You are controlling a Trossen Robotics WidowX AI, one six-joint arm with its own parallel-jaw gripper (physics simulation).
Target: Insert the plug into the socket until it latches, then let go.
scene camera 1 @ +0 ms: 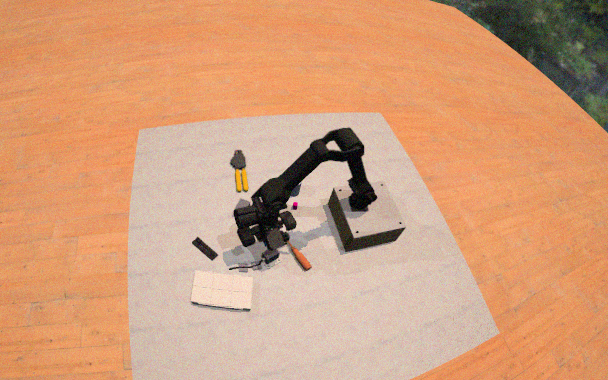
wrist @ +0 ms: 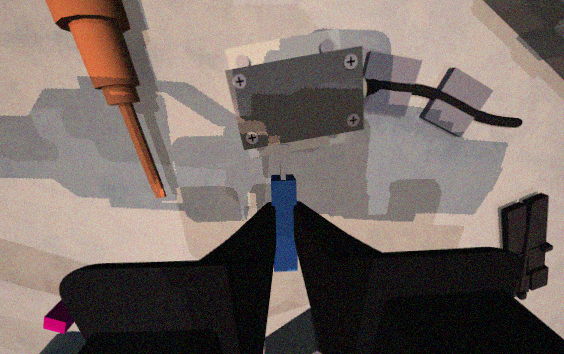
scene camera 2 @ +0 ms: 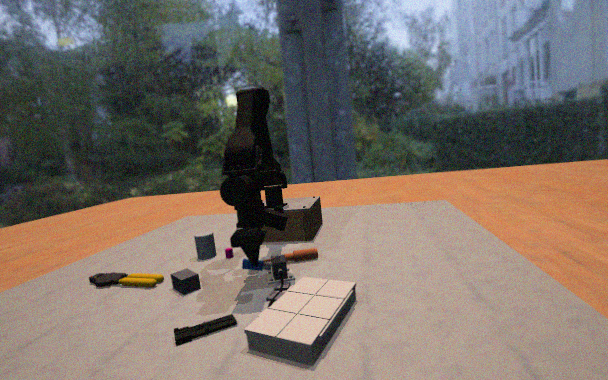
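Seen in the pictures: gripper, fingertip midpoint: (scene camera 1: 265, 240) (wrist: 283, 209) (scene camera 2: 255, 264); arm's base at its link origin: (scene camera 1: 358, 203) (scene camera 2: 275, 206).
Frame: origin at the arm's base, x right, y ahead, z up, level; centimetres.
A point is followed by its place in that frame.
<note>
The blue plug (scene camera 2: 247, 264) {x -9.6, y 34.4, z -6.6 cm} (wrist: 284, 192) {x -12.1, y 32.6, z -6.4 cm} has a thin pale metal tip at its far end. My gripper (wrist: 283, 209) {x -10.9, y 33.1, z -7.1 cm} (scene camera 2: 254, 262) {x -10.9, y 33.1, z -7.1 cm} is shut on the plug, low over the mat. The dark grey socket housing (scene camera 1: 270, 256) {x -17.4, y 31.7, z -6.1 cm} (scene camera 2: 279, 267) {x -17.3, y 33.6, z -7.1 cm} (wrist: 307, 100) {x -16.2, y 31.8, z -6.0 cm} has several screws on its face and a black cable at one end. In the wrist view the plug points at the housing's near long side, close to its left corner. A gap shows between the blue body and the housing; I cannot tell whether the thin tip touches it. The socket opening is not visible.
An orange screwdriver (scene camera 1: 301, 258) {x -17.4, y 21.2, z -7.8 cm} (scene camera 2: 302, 254) {x -17.9, y 21.8, z -8.4 cm} (wrist: 105, 55) {x -14.5, y 23.0, z -8.3 cm} lies left of the housing in the wrist view. A pale-topped box (scene camera 1: 222, 290) {x -29.5, y 47.5, z -7.0 cm} (scene camera 2: 304, 302) {x -28.7, y 47.3, z -7.0 cm}, a black bar (scene camera 1: 204, 248) {x -13.4, y 54.3, z -9.5 cm} (scene camera 2: 205, 330) {x -14.0, y 55.2, z -9.6 cm}, pliers (scene camera 1: 241, 179) {x 17.2, y 42.2, z -8.7 cm} (scene camera 2: 140, 281) {x 15.3, y 43.6, z -8.8 cm}, a dark cube (scene camera 2: 185, 281) {x 0.9, y 43.4, z -7.5 cm} and a grey cylinder (scene camera 2: 205, 246) {x 11.6, y 23.6, z -6.6 cm} stand or lie around.
</note>
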